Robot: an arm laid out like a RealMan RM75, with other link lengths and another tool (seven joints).
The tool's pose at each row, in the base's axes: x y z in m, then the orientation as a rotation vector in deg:
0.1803, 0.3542, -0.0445, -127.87, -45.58, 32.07
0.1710, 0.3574, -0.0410, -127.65, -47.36, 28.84
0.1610, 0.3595, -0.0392, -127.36, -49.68, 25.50
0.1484, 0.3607, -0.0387, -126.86, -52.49, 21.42
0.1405, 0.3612, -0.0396, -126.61, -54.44, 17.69
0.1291, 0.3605, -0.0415, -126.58, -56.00, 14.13
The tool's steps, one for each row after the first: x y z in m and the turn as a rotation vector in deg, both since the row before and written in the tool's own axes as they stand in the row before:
-0.0051, -0.0079, 0.0046, -0.79, 1.71, -2.15
-0.0060, -0.0066, 0.0053, -1.02, 1.58, -2.53
-0.0082, -0.0067, 0.0069, -1.22, 1.91, -3.11
-0.0052, -0.0036, 0.0048, -1.17, 1.91, -2.37
-0.0086, -0.0045, 0.0063, -1.27, 1.87, -1.98

